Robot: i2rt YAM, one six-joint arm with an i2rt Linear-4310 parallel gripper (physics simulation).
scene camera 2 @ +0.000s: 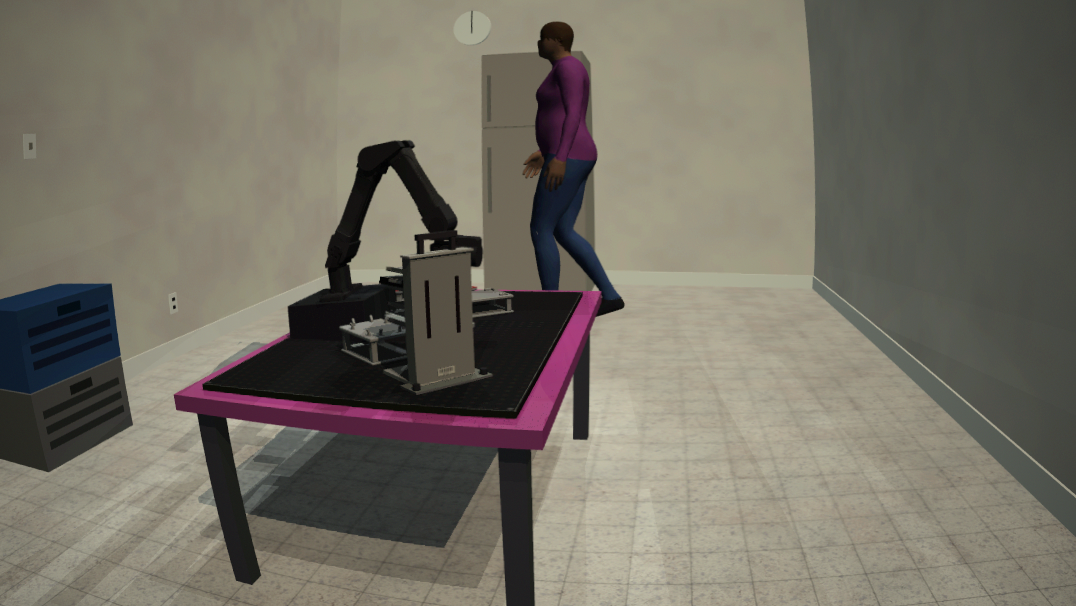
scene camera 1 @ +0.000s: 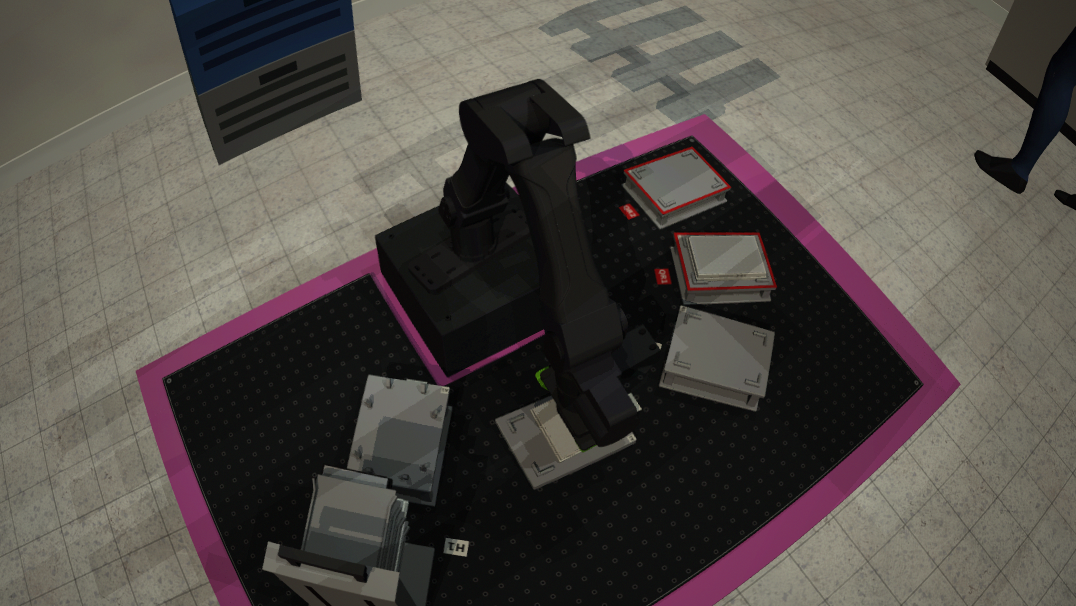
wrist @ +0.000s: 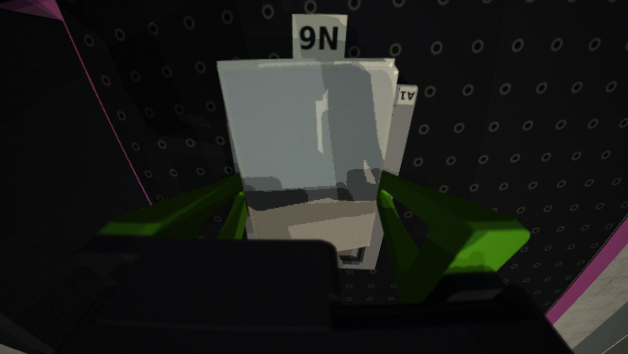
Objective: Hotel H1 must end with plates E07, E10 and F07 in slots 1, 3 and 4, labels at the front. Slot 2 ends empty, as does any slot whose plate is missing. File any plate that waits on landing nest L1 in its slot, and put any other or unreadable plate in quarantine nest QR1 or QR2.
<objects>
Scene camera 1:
my gripper: 581, 419
nest N6: 534, 455
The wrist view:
my gripper: 313, 177
nest N6: 314, 36
</objects>
